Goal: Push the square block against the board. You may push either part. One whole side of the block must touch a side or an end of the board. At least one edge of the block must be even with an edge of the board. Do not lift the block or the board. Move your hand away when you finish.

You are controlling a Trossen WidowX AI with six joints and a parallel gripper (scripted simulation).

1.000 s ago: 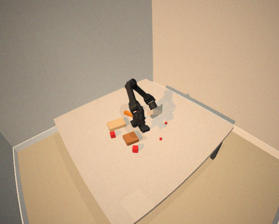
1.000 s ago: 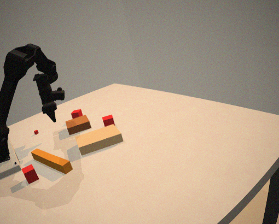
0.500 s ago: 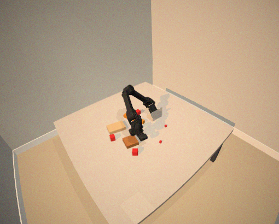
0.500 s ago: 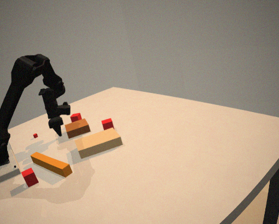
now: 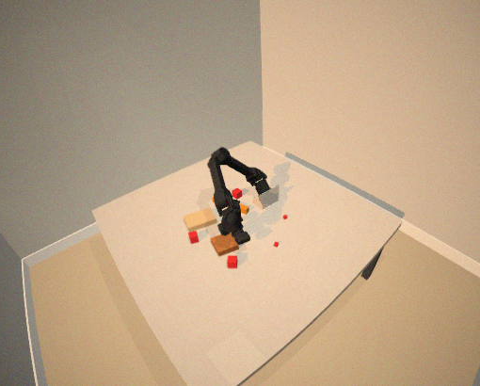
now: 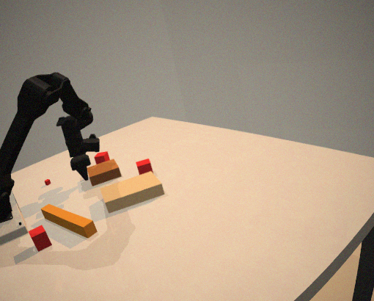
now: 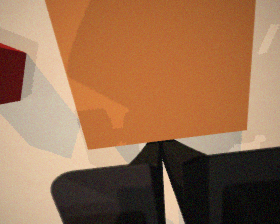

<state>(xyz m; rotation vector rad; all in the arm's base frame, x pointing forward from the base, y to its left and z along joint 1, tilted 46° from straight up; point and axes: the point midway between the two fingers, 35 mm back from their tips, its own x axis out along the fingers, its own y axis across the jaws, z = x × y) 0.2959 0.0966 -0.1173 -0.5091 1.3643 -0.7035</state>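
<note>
Now: gripper tip 60 mm short of the brown square block, 10 mm to the left of it and 10 mm below it. Also, from my gripper tip: long orange bar: 240 mm to the right, 120 mm behind, 10 mm above; then tan board: 230 mm to the right, 70 mm ahead, 10 mm above.
</note>
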